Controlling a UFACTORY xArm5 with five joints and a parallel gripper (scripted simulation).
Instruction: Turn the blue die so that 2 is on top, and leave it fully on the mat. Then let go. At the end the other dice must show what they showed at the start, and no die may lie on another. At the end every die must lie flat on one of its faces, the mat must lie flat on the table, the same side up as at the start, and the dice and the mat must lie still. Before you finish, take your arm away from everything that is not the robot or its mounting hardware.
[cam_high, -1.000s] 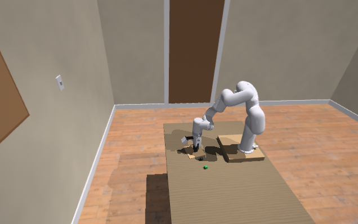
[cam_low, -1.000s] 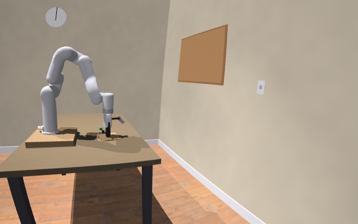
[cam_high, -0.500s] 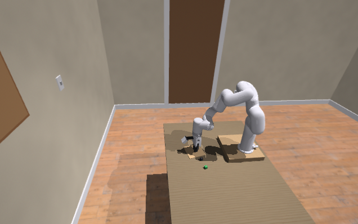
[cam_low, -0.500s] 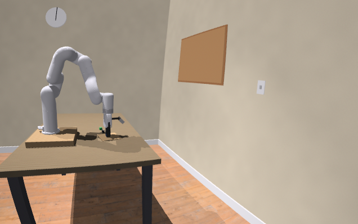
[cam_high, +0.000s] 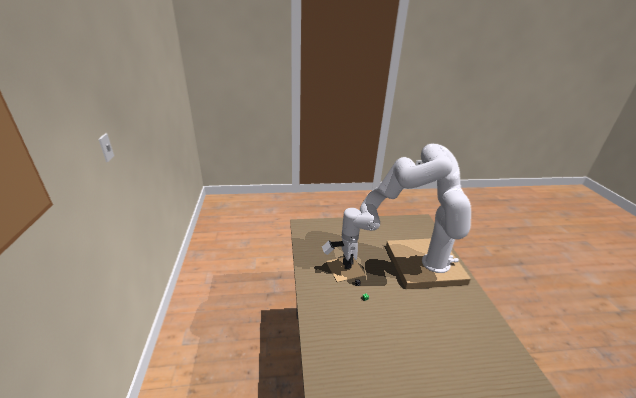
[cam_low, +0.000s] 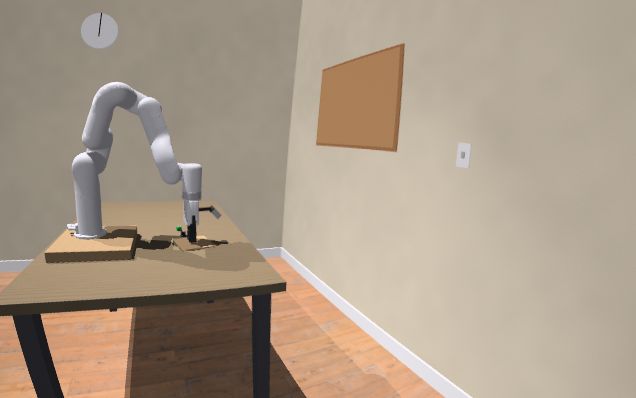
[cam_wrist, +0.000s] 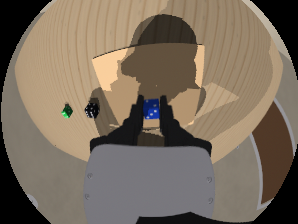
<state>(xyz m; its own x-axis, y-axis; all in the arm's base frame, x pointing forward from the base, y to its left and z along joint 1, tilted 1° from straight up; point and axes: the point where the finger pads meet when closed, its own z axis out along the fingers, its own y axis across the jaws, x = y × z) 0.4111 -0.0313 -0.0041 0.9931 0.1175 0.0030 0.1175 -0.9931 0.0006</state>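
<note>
Right now the tan mat is 10 mm ahead of my hand and 30 mm below it. Also, from my hand: blue die (10 mm below); then green die (50 mm behind, 180 mm to the left, 20 mm below); then black die (30 mm behind, 100 mm to the left, 20 mm below).
</note>
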